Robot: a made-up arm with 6 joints. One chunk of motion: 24 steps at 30 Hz.
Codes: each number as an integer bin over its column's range. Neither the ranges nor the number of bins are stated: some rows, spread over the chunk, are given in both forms.
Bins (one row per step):
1: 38 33 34 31 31 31
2: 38 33 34 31 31 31
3: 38 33 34 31 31 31
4: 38 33 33 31 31 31
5: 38 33 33 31 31 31
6: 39 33 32 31 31 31
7: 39 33 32 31 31 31
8: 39 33 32 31 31 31
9: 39 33 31 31 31 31
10: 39 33 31 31 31 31
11: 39 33 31 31 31 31
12: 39 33 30 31 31 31
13: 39 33 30 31 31 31
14: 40 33 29 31 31 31
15: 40 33 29 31 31 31
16: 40 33 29 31 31 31
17: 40 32 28 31 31 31
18: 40 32 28 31 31 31
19: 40 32 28 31 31 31
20: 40 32 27 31 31 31
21: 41 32 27 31 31 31
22: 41 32 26 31 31 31
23: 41 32 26 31 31 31
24: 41 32 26 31 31 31
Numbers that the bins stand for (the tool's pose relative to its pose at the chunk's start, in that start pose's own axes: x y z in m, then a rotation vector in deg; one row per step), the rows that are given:
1: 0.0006 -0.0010 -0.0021 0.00 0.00 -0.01
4: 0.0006 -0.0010 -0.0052 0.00 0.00 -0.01
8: 0.0038 -0.0010 -0.0084 0.00 0.00 -0.01
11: 0.0038 -0.0010 -0.0116 0.00 0.00 -0.01
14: 0.0070 -0.0010 -0.0179 0.00 0.00 -0.01
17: 0.0070 -0.0037 -0.0211 0.00 0.00 -0.01
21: 0.0102 -0.0037 -0.0243 0.00 0.00 -0.01
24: 0.0102 -0.0037 -0.0275 0.00 0.00 -0.01
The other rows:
2: 0.0006 -0.0010 -0.0021 0.00 0.00 -0.01
3: 0.0006 -0.0010 -0.0021 0.00 0.00 -0.01
5: 0.0006 -0.0010 -0.0052 0.00 0.00 -0.01
6: 0.0038 -0.0010 -0.0084 0.00 0.00 -0.01
7: 0.0038 -0.0010 -0.0084 0.00 0.00 -0.01
9: 0.0038 -0.0010 -0.0116 0.00 0.00 -0.01
10: 0.0038 -0.0010 -0.0116 0.00 0.00 -0.01
12: 0.0038 -0.0010 -0.0148 0.00 0.00 -0.01
13: 0.0038 -0.0010 -0.0148 0.00 0.00 -0.01
15: 0.0070 -0.0010 -0.0179 0.00 0.00 -0.01
16: 0.0070 -0.0010 -0.0179 0.00 0.00 -0.01
18: 0.0070 -0.0037 -0.0211 0.00 0.00 -0.01
19: 0.0070 -0.0037 -0.0211 0.00 0.00 -0.01
20: 0.0070 -0.0037 -0.0243 0.00 0.00 -0.01
22: 0.0102 -0.0037 -0.0275 0.00 0.00 -0.01
23: 0.0102 -0.0037 -0.0275 0.00 0.00 -0.01

